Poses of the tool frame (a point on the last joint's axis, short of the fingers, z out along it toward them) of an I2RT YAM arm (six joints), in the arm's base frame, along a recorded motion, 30 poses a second.
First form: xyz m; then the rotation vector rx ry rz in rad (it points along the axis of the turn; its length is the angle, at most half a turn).
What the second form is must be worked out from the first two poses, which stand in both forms.
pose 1, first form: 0.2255 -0.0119 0.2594 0.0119 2.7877 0.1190
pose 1, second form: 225.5 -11.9 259.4 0.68 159.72 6.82
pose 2, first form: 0.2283 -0.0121 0.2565 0.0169 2.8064 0.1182
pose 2, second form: 228.3 -12.1 256.5 0.97 160.79 6.77
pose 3, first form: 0.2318 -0.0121 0.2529 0.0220 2.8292 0.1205
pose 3, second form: 231.8 -12.1 252.9 1.26 162.10 6.90
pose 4, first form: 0.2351 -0.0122 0.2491 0.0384 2.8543 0.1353
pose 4, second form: 235.1 -12.2 249.1 2.20 163.54 7.75
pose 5, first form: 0.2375 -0.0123 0.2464 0.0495 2.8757 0.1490
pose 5, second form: 237.5 -12.3 246.4 2.84 164.77 8.54
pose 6, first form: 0.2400 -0.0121 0.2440 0.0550 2.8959 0.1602
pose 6, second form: 240.0 -12.1 244.0 3.15 165.92 9.18
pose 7, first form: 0.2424 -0.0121 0.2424 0.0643 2.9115 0.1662
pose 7, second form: 242.4 -12.1 242.4 3.68 166.82 9.52
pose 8, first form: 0.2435 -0.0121 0.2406 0.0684 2.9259 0.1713
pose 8, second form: 243.5 -12.1 240.6 3.92 167.64 9.81
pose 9, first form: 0.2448 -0.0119 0.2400 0.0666 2.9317 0.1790
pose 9, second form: 244.8 -11.9 240.0 3.82 167.97 10.26
